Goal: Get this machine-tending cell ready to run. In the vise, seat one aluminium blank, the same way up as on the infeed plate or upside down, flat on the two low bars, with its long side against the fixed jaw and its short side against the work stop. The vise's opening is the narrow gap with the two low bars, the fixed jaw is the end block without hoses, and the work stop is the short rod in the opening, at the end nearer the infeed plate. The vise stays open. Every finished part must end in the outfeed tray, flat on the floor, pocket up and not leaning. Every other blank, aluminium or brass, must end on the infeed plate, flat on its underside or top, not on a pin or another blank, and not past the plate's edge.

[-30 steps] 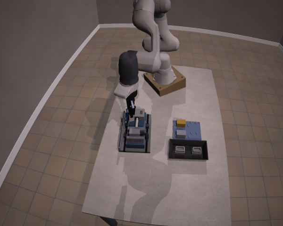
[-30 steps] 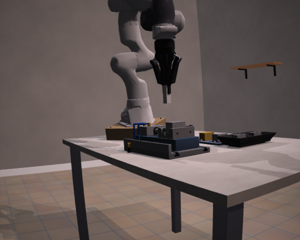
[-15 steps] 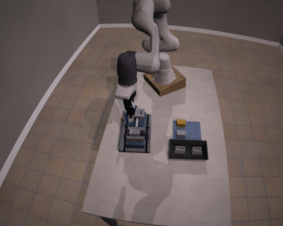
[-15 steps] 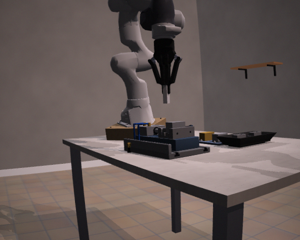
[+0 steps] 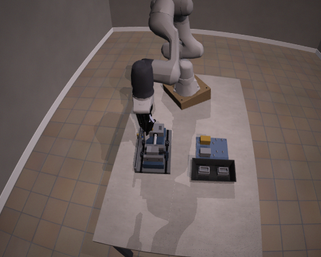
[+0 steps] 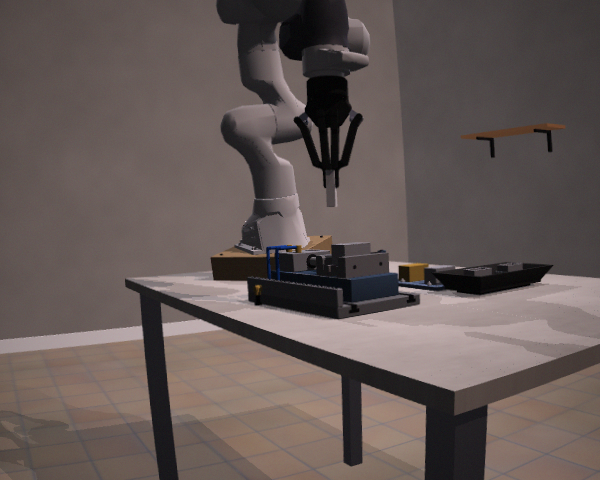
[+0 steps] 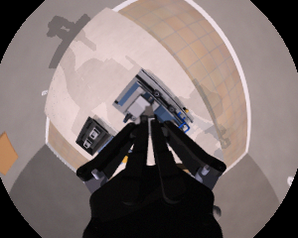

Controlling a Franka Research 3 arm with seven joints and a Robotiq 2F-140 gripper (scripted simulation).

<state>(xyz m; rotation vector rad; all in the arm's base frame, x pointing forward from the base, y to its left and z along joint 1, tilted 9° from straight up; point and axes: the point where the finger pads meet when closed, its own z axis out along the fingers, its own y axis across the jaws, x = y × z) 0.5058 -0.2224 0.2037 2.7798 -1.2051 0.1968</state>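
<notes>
The dark rail is 18 cm below my hand, 6 cm to the right of it and 6 cm behind it. Round my hand: brass blank: 33 cm to the left, 19 cm below, 11 cm behind.
</notes>
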